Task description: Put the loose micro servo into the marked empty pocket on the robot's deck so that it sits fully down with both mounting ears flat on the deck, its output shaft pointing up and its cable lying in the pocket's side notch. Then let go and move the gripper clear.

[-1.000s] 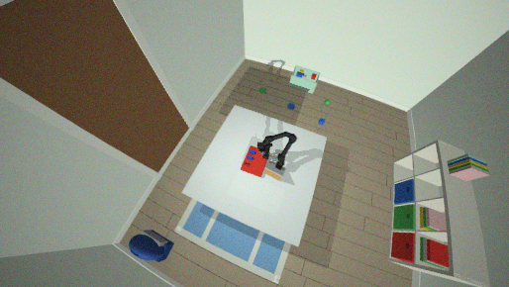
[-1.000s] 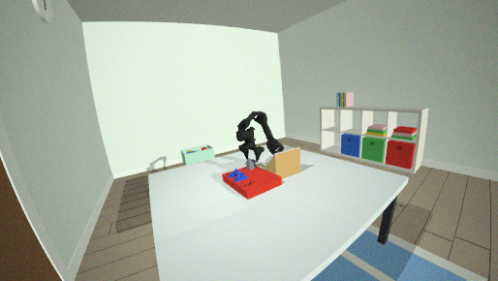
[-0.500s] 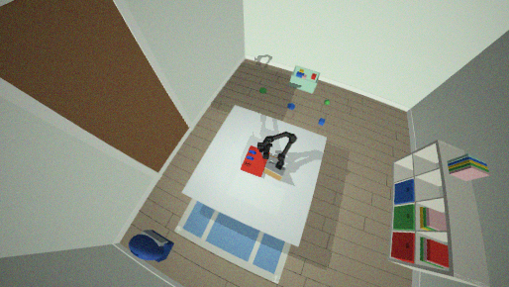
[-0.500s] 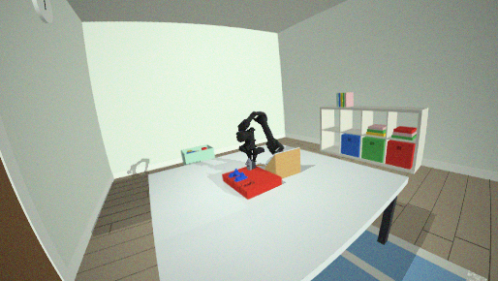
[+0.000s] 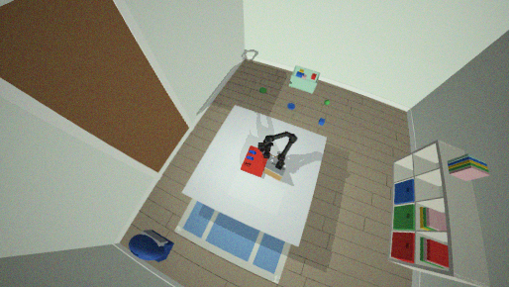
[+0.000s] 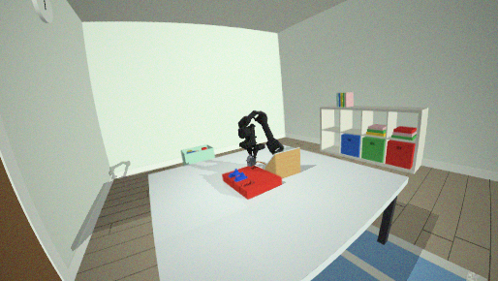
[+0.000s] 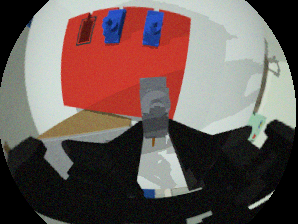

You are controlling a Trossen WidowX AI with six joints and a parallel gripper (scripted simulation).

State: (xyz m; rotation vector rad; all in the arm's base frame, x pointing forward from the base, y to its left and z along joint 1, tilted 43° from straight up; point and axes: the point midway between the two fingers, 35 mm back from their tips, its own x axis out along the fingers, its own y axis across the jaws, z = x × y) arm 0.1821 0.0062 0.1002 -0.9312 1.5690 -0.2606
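My gripper tip is 11 cm to the right of the red robot deck, 9 cm above it and 3 cm short of it.
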